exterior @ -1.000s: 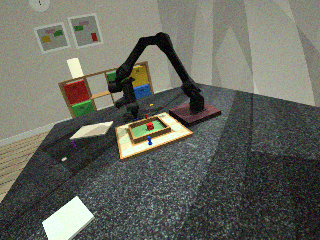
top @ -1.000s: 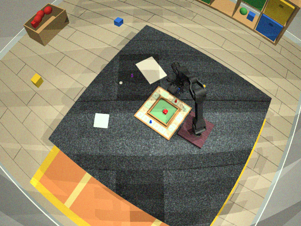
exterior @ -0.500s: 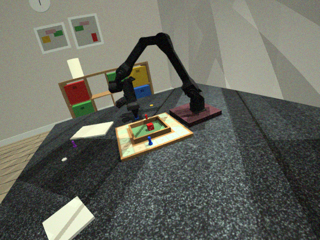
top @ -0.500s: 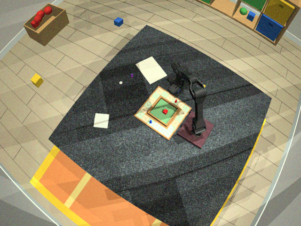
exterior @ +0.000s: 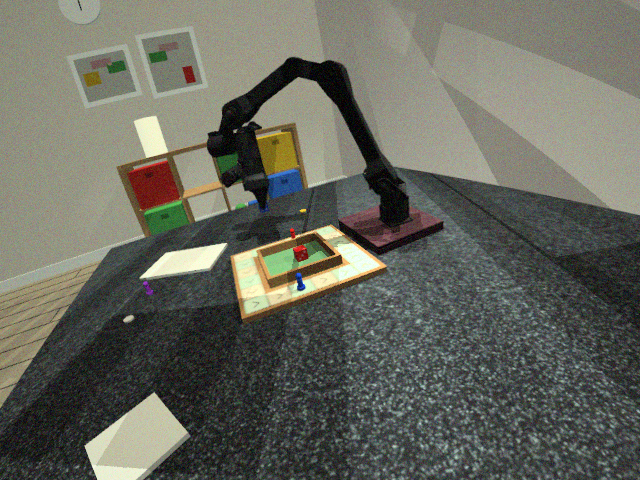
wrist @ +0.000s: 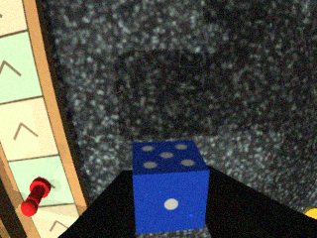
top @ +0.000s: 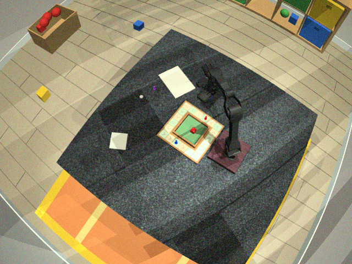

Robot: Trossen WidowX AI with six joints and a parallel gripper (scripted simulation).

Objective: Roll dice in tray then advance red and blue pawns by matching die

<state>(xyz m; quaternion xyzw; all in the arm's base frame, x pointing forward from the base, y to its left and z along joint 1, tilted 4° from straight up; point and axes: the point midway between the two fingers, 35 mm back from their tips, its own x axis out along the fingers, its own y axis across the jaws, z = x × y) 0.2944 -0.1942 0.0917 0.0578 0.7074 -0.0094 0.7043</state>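
My gripper tip is now 90 mm to the right of the red pawn, 70 mm above it and 50 mm past it. The rest, counted from my gripper tip: purple pawn (330 mm ahead, 120 mm to the left, 80 mm below); green tray (210 mm to the left, 90 mm below, 30 mm behind); blue pawn (320 mm to the left, 70 mm below).
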